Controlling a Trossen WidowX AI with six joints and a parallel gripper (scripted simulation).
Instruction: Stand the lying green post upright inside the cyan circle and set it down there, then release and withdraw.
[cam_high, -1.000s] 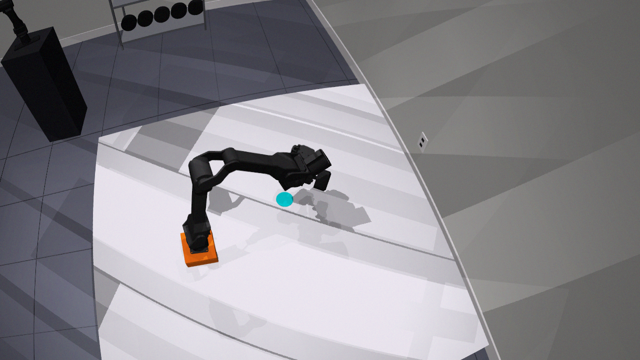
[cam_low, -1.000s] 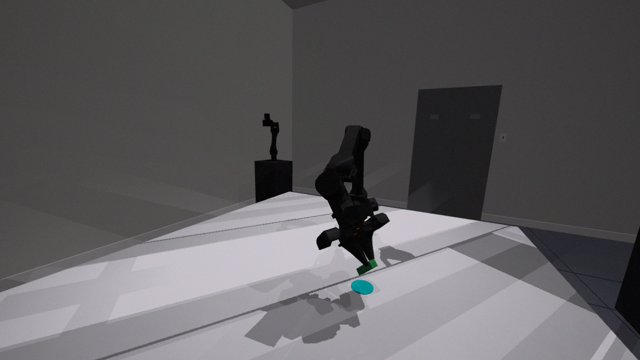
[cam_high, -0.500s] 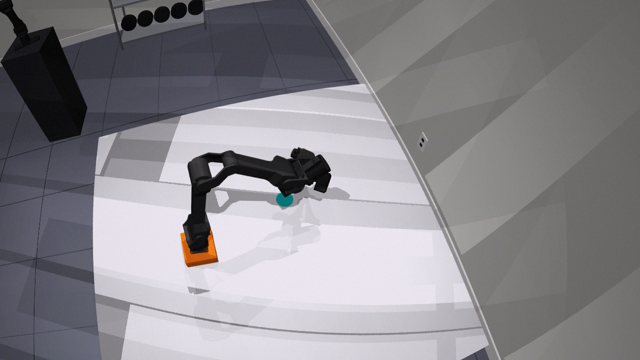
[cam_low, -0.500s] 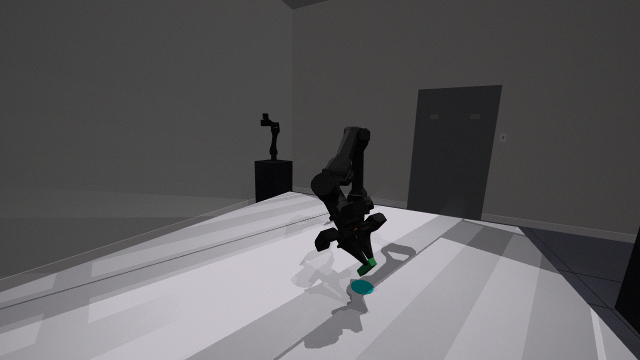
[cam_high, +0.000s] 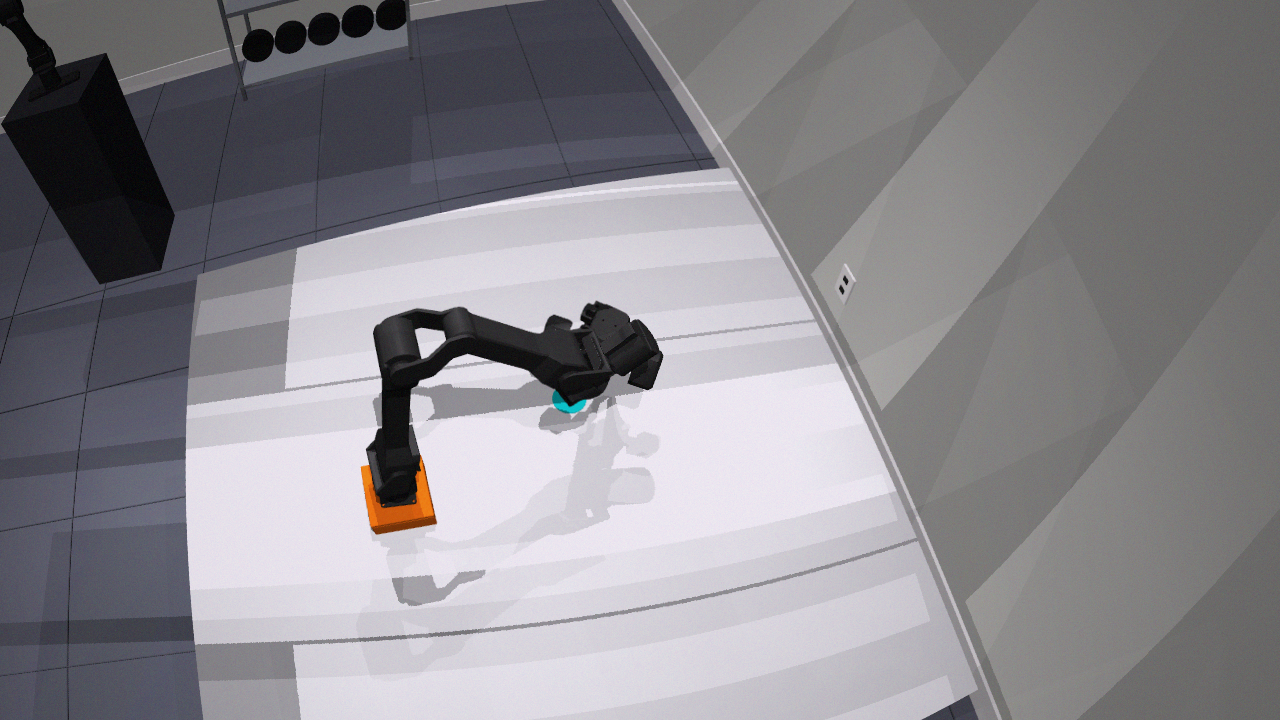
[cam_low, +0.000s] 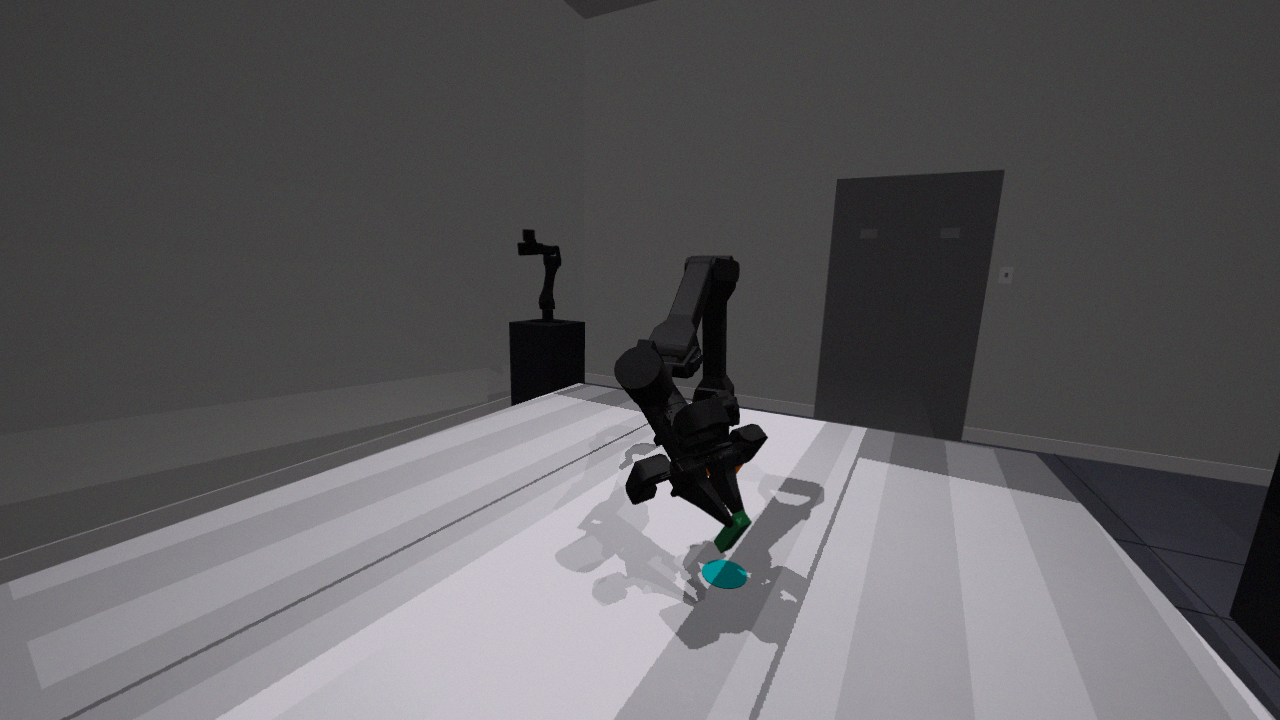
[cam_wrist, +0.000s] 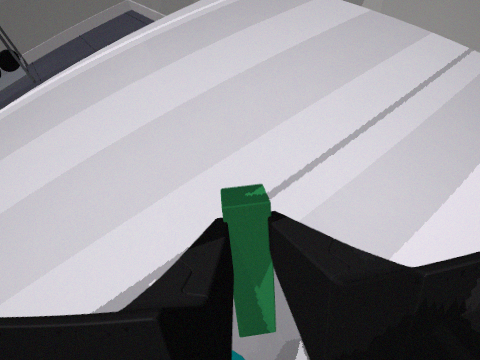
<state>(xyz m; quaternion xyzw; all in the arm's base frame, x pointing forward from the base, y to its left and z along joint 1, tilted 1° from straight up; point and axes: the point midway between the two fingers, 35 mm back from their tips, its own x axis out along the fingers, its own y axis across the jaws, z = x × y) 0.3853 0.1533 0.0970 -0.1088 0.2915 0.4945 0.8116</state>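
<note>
The cyan circle lies 120 mm below my gripper tip, 70 mm behind it and 30 mm to the right of it. The rest, counted from my gripper tip: green post (20 mm below, 10 mm to the right, 10 mm behind).
</note>
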